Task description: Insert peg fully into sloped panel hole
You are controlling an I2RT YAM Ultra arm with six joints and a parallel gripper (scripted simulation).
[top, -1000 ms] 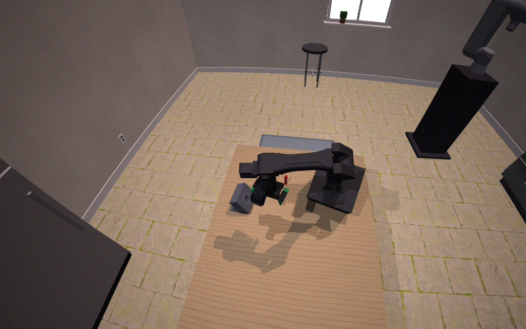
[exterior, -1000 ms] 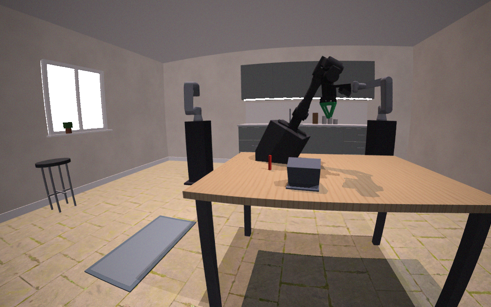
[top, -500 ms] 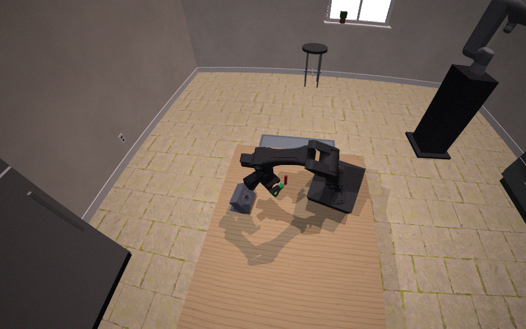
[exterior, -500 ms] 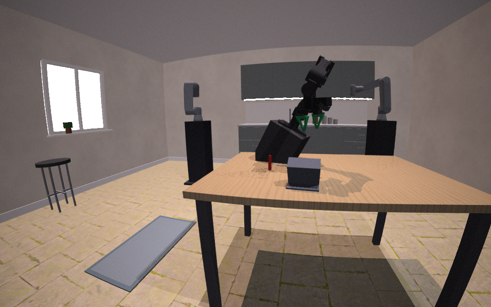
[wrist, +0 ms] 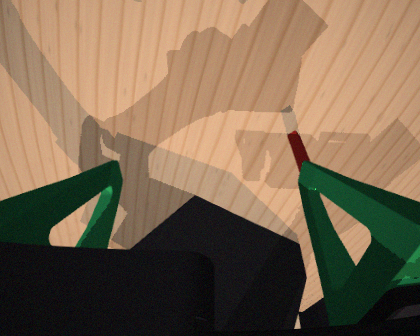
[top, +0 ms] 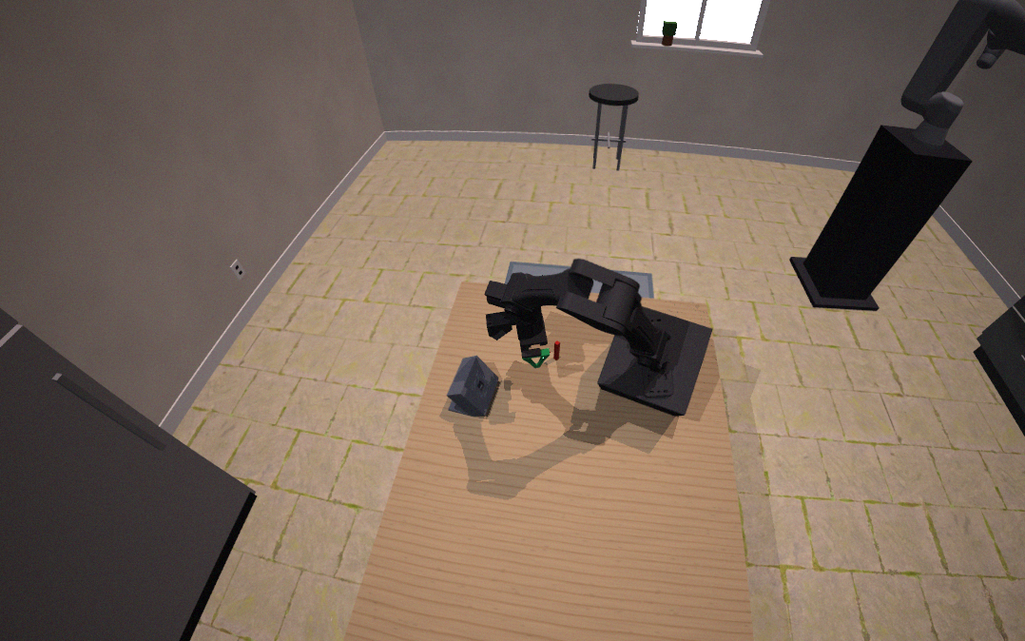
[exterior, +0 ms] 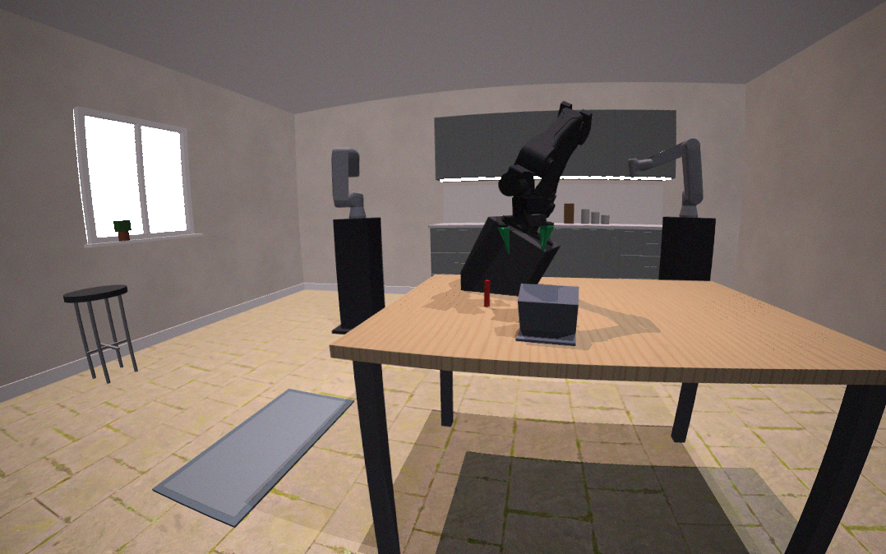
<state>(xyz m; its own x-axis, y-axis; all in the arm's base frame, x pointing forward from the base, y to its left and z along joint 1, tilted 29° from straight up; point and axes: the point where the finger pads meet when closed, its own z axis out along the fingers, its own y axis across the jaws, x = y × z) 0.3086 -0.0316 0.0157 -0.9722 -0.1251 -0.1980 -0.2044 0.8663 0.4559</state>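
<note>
The red peg is 6 cm behind my hand, 11 cm to the right of it and 14 cm below it.
</note>
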